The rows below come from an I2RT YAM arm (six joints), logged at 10 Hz.
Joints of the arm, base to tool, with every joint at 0 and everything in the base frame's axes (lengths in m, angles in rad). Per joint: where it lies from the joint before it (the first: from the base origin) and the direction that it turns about. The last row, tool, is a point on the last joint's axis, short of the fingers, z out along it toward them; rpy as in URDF.
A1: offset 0 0 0.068 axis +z
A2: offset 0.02 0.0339 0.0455 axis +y
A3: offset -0.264 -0.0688 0 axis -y
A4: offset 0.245 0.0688 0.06 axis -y
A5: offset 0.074 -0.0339 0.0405 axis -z
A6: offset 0.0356 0 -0.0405 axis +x
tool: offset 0 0 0 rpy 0 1.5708 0
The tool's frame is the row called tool.
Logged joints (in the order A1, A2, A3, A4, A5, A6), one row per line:
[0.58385, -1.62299, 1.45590, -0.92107, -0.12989, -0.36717]
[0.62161, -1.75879, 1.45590, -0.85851, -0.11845, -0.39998]
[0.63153, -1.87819, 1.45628, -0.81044, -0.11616, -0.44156]
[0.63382, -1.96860, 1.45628, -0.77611, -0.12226, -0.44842]
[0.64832, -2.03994, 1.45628, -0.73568, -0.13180, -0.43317]
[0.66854, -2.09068, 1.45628, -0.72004, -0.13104, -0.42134]
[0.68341, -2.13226, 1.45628, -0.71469, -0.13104, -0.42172]
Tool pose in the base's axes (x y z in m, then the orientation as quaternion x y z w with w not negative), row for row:
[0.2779, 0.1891, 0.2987, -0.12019, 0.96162, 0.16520, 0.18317]
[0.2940, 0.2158, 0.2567, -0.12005, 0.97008, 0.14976, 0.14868]
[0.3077, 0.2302, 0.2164, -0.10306, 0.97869, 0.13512, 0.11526]
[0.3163, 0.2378, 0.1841, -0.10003, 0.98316, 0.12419, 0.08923]
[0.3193, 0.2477, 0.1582, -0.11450, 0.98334, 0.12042, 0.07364]
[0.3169, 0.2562, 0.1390, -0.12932, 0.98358, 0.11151, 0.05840]
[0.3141, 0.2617, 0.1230, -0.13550, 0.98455, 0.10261, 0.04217]
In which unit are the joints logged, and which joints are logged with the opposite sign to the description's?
The joints are logged in radians. Opposite sign: A2, A6.
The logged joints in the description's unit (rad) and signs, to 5 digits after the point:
[0.58385, 1.62299, 1.45590, -0.92107, -0.12989, 0.36717]
[0.62161, 1.75879, 1.45590, -0.85851, -0.11845, 0.39998]
[0.63153, 1.87819, 1.45628, -0.81044, -0.11616, 0.44156]
[0.63382, 1.96860, 1.45628, -0.77611, -0.12226, 0.44842]
[0.64832, 2.03994, 1.45628, -0.73568, -0.13180, 0.43317]
[0.66854, 2.09068, 1.45628, -0.72004, -0.13104, 0.42134]
[0.68341, 2.13226, 1.45628, -0.71469, -0.13104, 0.42172]

